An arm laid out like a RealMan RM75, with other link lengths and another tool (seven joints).
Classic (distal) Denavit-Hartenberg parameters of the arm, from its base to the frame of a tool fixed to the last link. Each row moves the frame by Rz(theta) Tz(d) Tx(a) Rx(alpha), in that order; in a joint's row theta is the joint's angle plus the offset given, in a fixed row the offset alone. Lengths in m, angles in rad.
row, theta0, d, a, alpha
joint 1, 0, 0.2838, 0, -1.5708
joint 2, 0, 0, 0, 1.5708
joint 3, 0, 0.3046, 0, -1.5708
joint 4, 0, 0, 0, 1.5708
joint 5, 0, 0.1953, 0, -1.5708
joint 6, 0, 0, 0, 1.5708
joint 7, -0.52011, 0.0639, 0.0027, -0.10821
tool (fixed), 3.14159, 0.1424, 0, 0
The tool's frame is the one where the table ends.
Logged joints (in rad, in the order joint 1, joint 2, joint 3, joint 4, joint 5, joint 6, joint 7), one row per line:
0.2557, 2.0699, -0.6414, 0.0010, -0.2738, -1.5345, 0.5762
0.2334, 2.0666, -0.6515, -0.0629, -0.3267, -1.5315, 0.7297
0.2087, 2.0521, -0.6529, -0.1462, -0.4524, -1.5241, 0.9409
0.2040, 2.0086, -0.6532, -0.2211, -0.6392, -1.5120, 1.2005
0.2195, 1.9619, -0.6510, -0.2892, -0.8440, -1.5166, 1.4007
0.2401, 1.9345, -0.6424, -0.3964, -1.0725, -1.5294, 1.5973
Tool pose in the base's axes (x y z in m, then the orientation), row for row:
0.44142, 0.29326, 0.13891, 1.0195, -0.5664, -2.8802
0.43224, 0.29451, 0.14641, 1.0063, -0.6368, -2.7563
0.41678, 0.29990, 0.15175, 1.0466, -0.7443, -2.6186
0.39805, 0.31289, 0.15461, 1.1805, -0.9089, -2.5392
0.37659, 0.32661, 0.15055, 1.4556, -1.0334, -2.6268
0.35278, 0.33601, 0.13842, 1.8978, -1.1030, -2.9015
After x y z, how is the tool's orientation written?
As angles about the fixed x, y, z axes (roll, pitch, yaw), in radians.
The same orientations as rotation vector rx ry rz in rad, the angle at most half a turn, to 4 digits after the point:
-0.4936, -1.3552, -2.2205
-0.4800, -1.3276, -2.0833
-0.4687, -1.3536, -1.8668
-0.4933, -1.4452, -1.5800
-0.5103, -1.5915, -1.3257
-0.5366, -1.7642, -1.0764

